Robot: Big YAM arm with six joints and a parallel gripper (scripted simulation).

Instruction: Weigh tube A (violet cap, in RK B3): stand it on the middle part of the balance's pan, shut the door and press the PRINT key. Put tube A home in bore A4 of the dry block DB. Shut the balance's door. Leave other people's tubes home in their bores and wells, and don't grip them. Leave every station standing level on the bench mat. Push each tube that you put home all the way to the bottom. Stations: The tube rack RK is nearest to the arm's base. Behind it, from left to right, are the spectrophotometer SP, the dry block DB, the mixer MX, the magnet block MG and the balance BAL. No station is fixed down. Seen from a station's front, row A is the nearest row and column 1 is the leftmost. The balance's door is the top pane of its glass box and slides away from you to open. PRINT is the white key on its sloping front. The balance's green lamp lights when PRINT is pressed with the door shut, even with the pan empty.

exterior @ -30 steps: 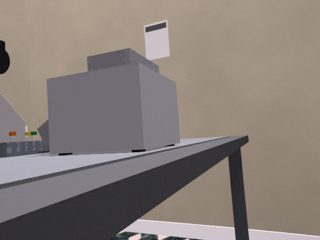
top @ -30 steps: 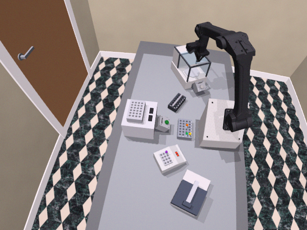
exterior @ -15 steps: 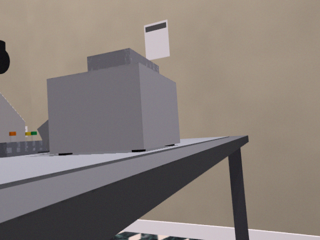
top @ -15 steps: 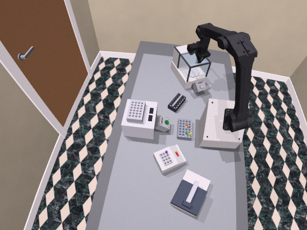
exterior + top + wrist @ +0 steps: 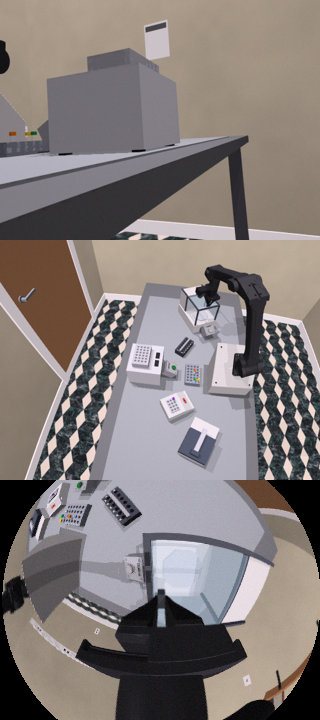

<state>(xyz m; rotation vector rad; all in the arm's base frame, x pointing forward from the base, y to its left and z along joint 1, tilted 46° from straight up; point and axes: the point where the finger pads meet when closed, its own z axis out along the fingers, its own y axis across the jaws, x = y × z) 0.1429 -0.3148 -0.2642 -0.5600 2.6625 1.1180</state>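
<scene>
My gripper is now 3 cm to the left of the balance door, 1 cm short of it and 1 cm above it. The rest, counted from my hand: tube rack RK (39 cm to the left, 20 cm below, 9 cm ahead); then black magnet block MG (20 cm below, 19 cm to the left, 13 cm ahead); then white PRINT key (15 cm below, 8 cm to the left, 4 cm behind).
</scene>
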